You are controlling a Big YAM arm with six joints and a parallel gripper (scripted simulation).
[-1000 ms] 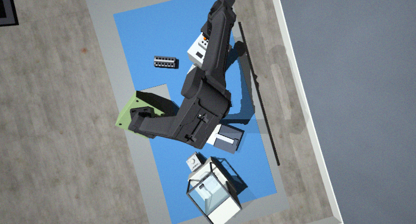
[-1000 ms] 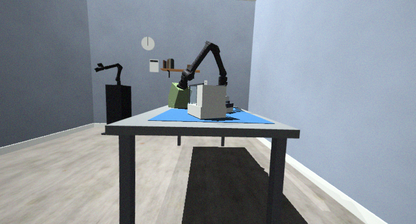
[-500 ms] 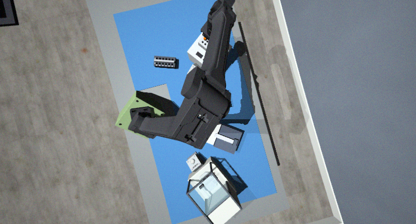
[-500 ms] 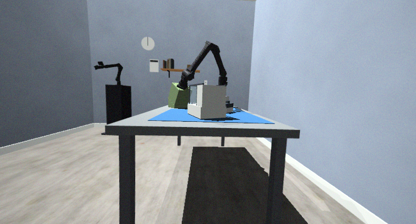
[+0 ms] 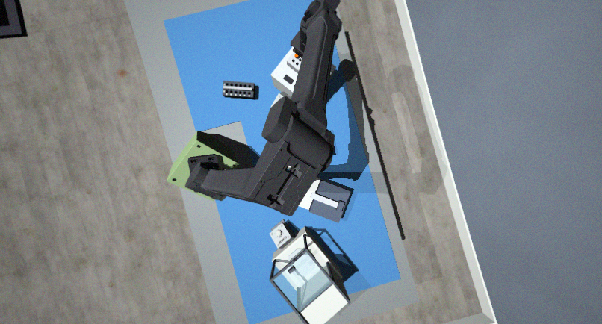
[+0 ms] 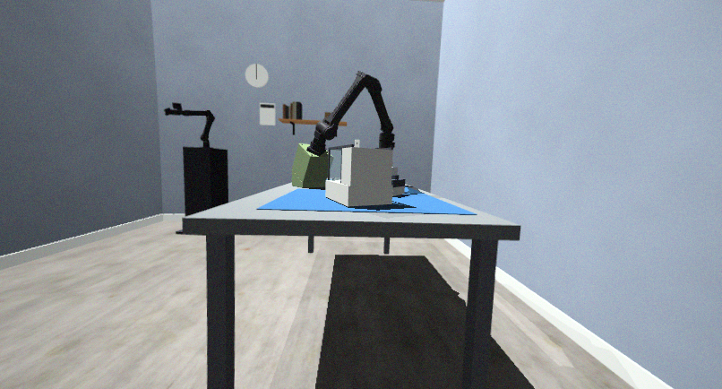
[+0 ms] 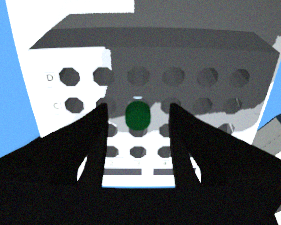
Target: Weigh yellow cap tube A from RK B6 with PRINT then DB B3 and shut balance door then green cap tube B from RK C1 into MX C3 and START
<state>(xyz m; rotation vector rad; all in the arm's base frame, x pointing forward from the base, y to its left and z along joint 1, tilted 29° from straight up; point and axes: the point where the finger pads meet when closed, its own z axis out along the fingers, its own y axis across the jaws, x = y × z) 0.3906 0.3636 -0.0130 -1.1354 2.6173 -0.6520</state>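
My hand is 30 mm past the orange-capped tube, 20 mm to the right of it and 20 mm above it. From my hand the other things lie so: magnet block MG 290 mm behind, 160 mm below, 20 mm to the right; then dry block DB 310 mm to the right, 150 mm below, 20 mm behind; then mixer's green start key 130 mm to the right, 130 mm behind, 110 mm below.
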